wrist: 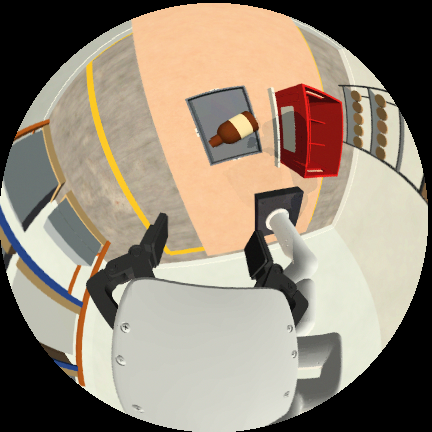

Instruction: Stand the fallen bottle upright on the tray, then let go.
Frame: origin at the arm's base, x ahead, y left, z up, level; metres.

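Where they show: gripper, fingertip midpoint: [209,232]; arm's base at its link origin: [276,218].
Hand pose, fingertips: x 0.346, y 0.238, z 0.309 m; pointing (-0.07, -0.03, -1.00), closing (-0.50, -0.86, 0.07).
Observation:
Things, the pixels of their top centre, and the offset from my fingertips. "spot": a spot on its surface instead.
- brown bottle at its top centre: [233,131] 0.064 m ahead, 0.100 m right, 0.284 m down
- grey tray at a spot on its surface: [204,111] spot: 0.153 m ahead, 0.044 m right, 0.358 m down
- red crate at its top centre: [327,135] 0.044 m ahead, 0.371 m right, 0.188 m down
- thin white strip at a spot on its surface: [274,127] spot: 0.052 m ahead, 0.267 m right, 0.347 m down
A brown bottle [237,128] with a cream label lies on its side on the grey tray [204,111]. Its neck points to the lower left of the view and its base reaches the tray's right rim. My gripper [209,232] is open, with its two black fingers wide apart and nothing between them. It is well away from the bottle, which shows further up in the view.
A red crate [324,135] with dividers stands right of the tray, behind a thin white strip [274,127]. The arm's black base plate [265,206] is at the table's near end. Shelves with grey boxes [36,172] stand at the left. A rack with round brown items is at the right.

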